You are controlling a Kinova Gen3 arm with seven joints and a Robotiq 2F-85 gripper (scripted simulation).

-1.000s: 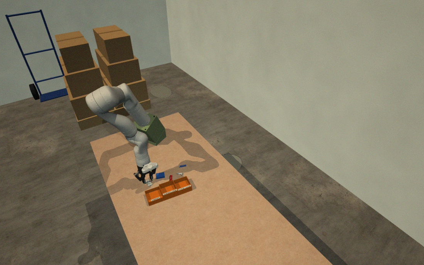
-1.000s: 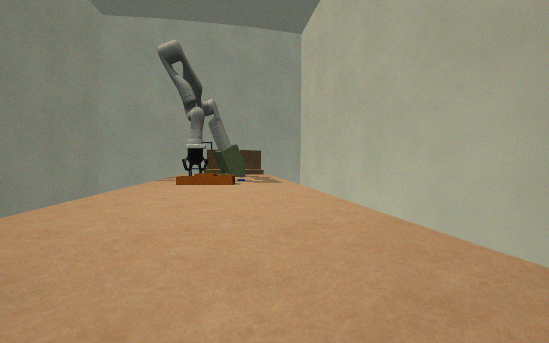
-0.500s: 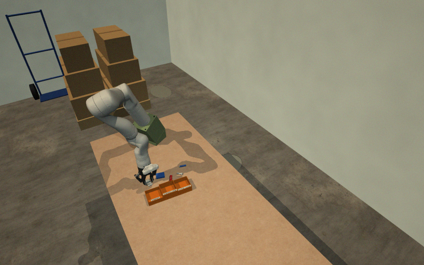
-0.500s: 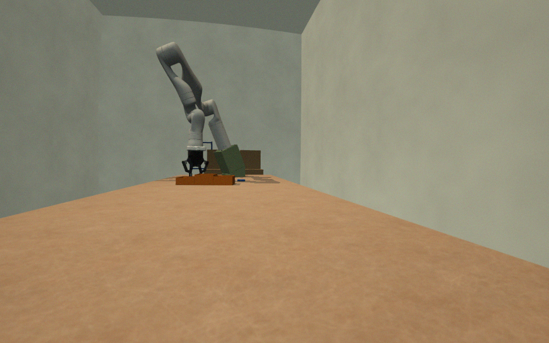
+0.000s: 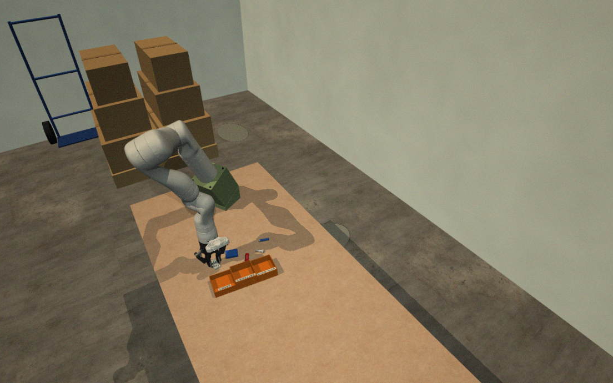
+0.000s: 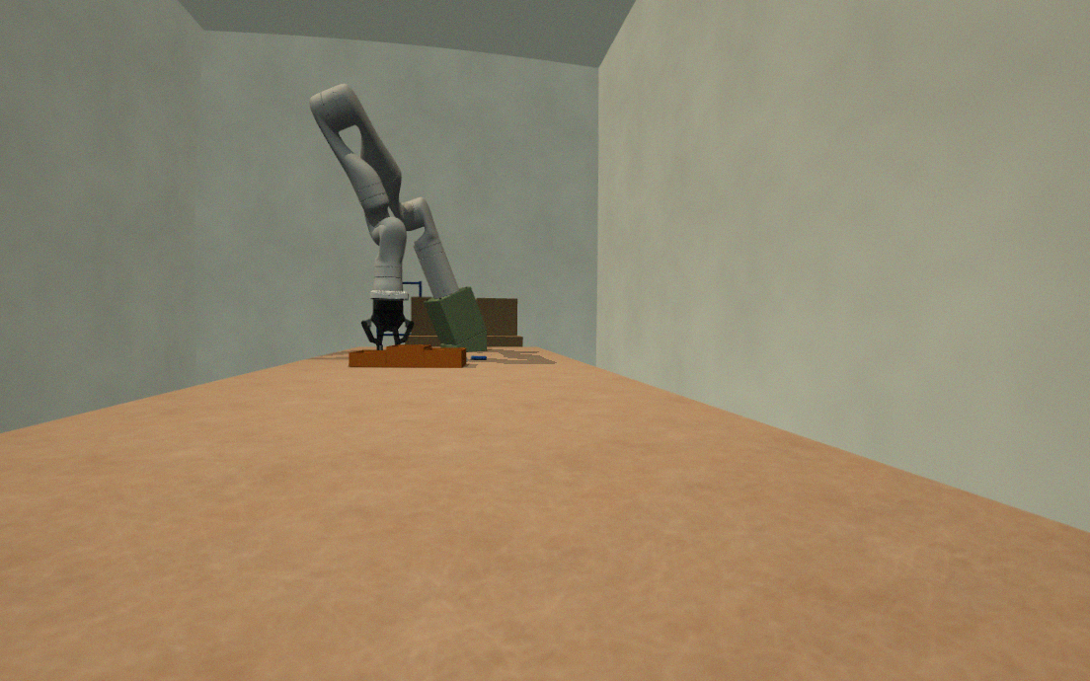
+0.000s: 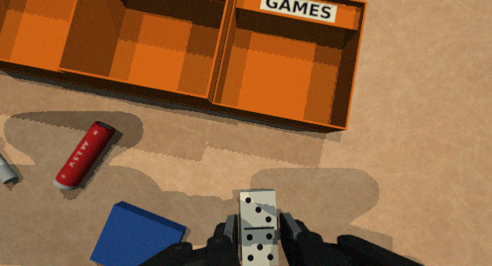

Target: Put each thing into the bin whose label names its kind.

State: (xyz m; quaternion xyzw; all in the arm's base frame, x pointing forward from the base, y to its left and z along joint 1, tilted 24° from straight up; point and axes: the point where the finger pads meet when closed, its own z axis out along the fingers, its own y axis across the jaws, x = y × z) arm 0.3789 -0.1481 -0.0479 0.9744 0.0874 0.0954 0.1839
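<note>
The white domino is 2 cm below my hand. Round my hand: joined orange bins (13 cm ahead, 8 cm to the left); red battery (13 cm to the left, 4 cm ahead, 1 cm below); blue block (8 cm to the left, 2 cm below, 2 cm behind).
</note>
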